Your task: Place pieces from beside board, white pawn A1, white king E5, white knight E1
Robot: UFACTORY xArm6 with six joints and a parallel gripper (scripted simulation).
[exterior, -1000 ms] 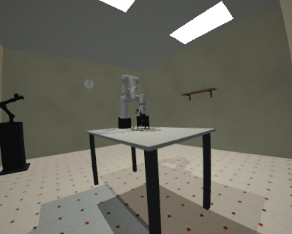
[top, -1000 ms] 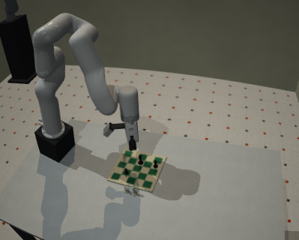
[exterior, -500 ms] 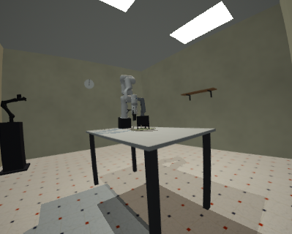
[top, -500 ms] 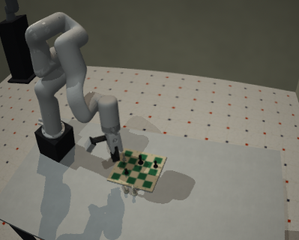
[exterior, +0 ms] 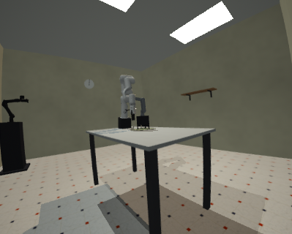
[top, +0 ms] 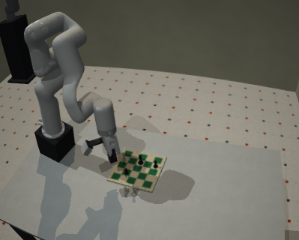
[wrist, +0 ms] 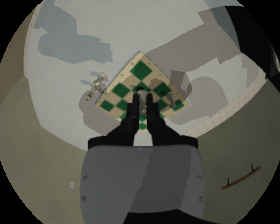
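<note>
Now: hand 130 mm above the chessboard, 80 mm short of it and 70 mm to the right of it.
</note>
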